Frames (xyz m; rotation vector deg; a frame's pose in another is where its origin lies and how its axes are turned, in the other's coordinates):
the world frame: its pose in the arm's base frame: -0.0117 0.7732 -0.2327 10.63 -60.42 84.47
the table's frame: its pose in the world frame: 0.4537 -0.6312 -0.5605 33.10 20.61 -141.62
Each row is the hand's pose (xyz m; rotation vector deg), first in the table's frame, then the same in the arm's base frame.
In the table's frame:
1: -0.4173 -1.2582 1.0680 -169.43 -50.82 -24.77
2: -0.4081 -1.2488 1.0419 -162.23 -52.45 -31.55
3: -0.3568 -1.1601 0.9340 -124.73 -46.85 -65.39
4: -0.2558 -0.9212 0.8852 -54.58 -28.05 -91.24
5: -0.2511 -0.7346 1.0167 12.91 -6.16 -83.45
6: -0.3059 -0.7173 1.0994 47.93 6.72 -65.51
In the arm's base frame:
1: -0.4201 0.0827 -0.1150 -120.35 14.00 -13.87
2: -0.4069 0.1067 -0.1253 -116.19 15.33 -21.80
3: -0.3119 0.2203 -0.1401 -91.35 31.11 -58.86
4: -0.0865 0.3222 -0.0481 -29.77 51.17 -102.49
5: 0.0299 0.2724 0.1419 47.56 55.81 -114.67
6: -0.0035 0.2209 0.2217 94.43 49.52 -103.32

